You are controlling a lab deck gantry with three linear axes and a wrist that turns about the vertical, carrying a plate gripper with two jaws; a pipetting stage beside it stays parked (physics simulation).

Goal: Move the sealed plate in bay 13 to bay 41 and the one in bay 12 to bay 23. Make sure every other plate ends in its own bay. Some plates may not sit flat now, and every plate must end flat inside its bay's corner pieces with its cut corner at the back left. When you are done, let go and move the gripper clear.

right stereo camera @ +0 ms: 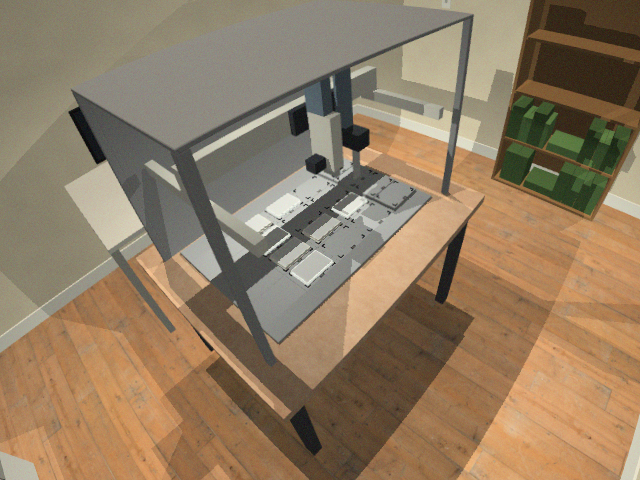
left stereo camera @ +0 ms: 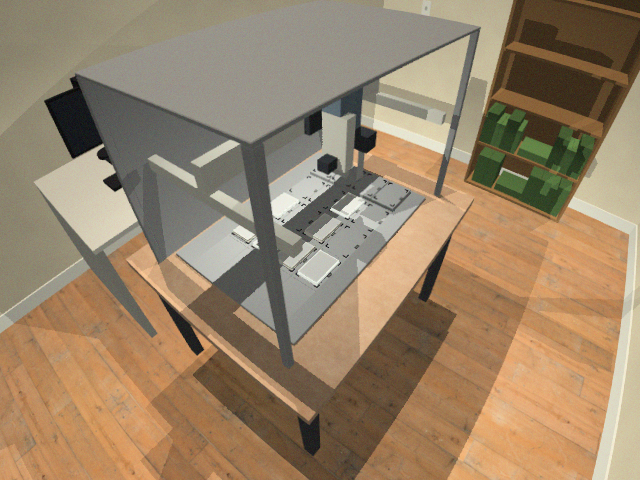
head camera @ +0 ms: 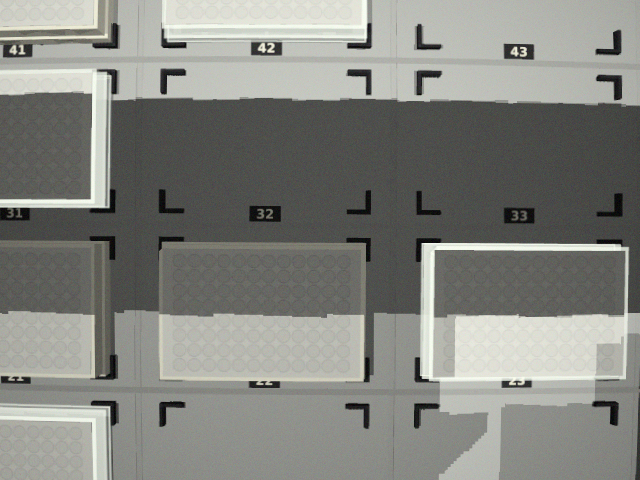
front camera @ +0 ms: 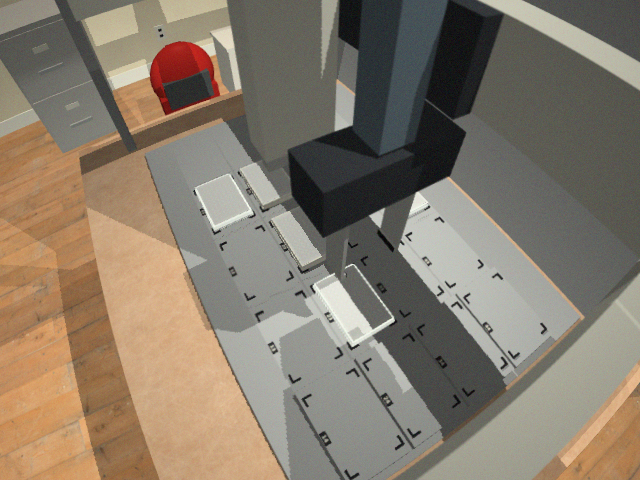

Note:
In view: my gripper (front camera: 362, 254), a bay 23 (head camera: 408, 272) and a bay 12 (head camera: 212, 429).
My gripper shows as well in the right stereo camera view (right stereo camera: 347, 173). The bay 23 shows as well in the front camera view (front camera: 389, 330). The bay 12 also shows in the right stereo camera view (right stereo camera: 340, 243), in the left stereo camera view (left stereo camera: 343, 243) and in the front camera view (front camera: 262, 269).

